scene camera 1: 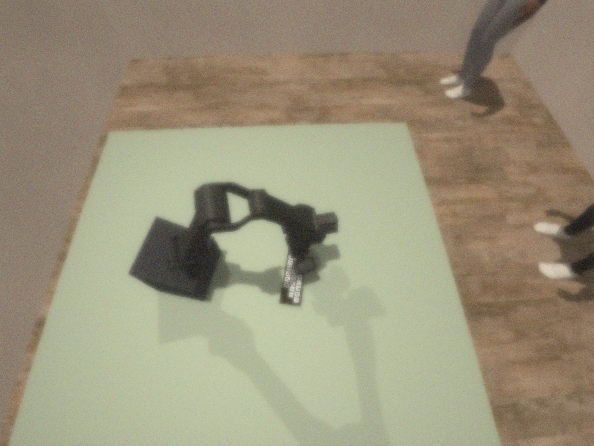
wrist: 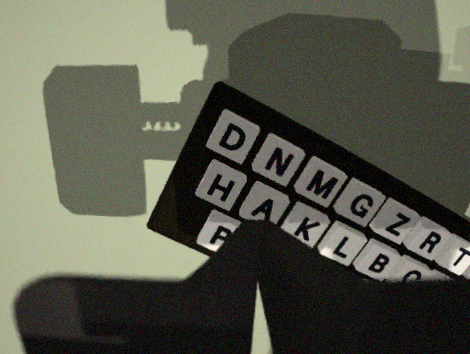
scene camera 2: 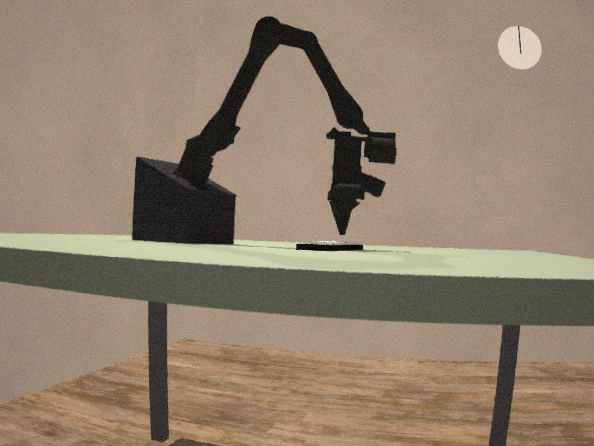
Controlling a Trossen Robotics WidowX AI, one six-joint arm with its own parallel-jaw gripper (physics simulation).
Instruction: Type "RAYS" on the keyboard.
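A small black keyboard with pale keys lies flat on the table, tilted in the wrist view. The A key shows in its second row, between the H key and the K key. The R key shows in the top row at the right. The Y and S keys do not show in the wrist view. My gripper is shut and empty, pointing down a little above the keyboard. Its tips overlap the lower edge of the A key in the wrist view and hide keys below it.
The arm's dark base block stands on the green table, left of the keyboard. Arm shadows fall across the table and keyboard. The legs of people show beyond the table on the wooden floor.
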